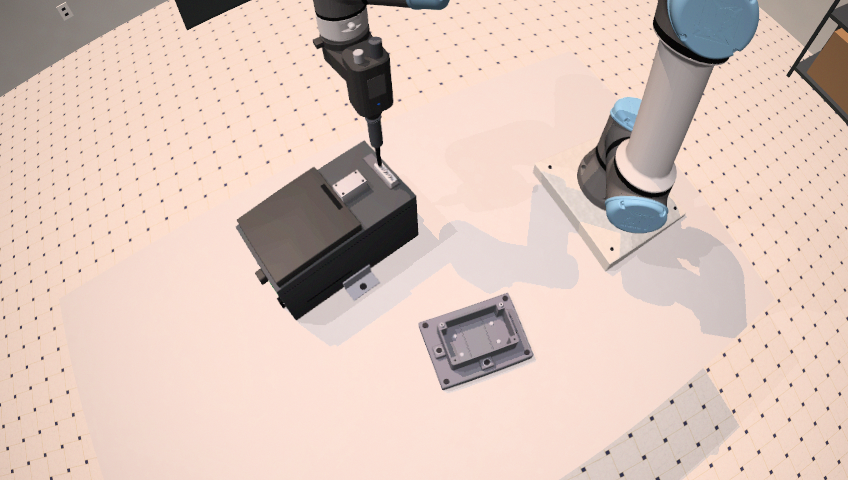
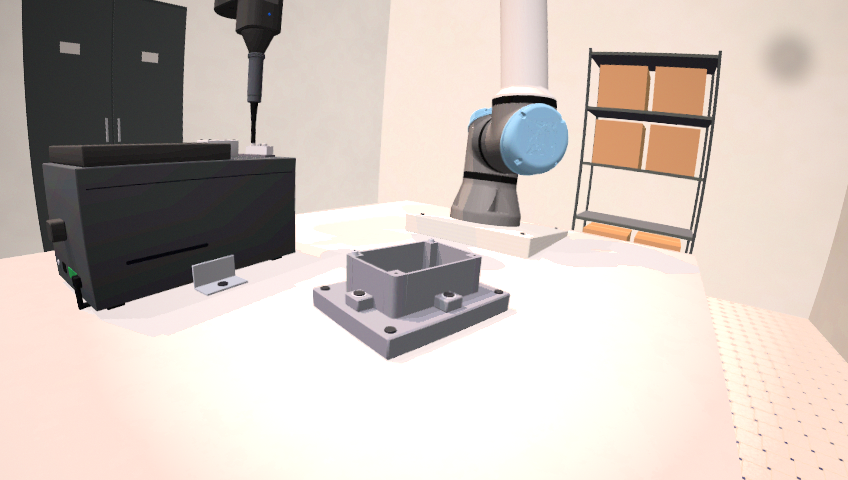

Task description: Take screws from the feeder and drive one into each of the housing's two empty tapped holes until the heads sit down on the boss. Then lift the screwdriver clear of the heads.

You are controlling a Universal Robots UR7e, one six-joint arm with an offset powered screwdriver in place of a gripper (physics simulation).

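Observation:
My screwdriver (image 1: 379,162) (image 2: 253,141) points down, its bit tip at the back end of the feeder's small white pick-up block (image 1: 387,176) (image 2: 264,151). Whether a screw sits on the bit is too small to tell. Small screws stand in a row in that block. The black feeder (image 1: 297,226) (image 2: 190,214) stands on the left of the table. The grey housing (image 1: 467,374) (image 2: 371,285) is an open box on a flanged base, apart from the feeder. Two side bosses (image 1: 439,350) (image 1: 486,362) (image 2: 358,294) (image 2: 448,295) show dark holes on top.
A small angle bracket (image 1: 361,285) (image 2: 220,284) is at the feeder's front side. A white block (image 1: 352,186) is on the feeder's top. The arm's base plate (image 1: 601,246) (image 2: 470,234) lies behind the housing. A shelf rack (image 2: 639,222) and a dark cabinet (image 2: 68,89) stand farther back.

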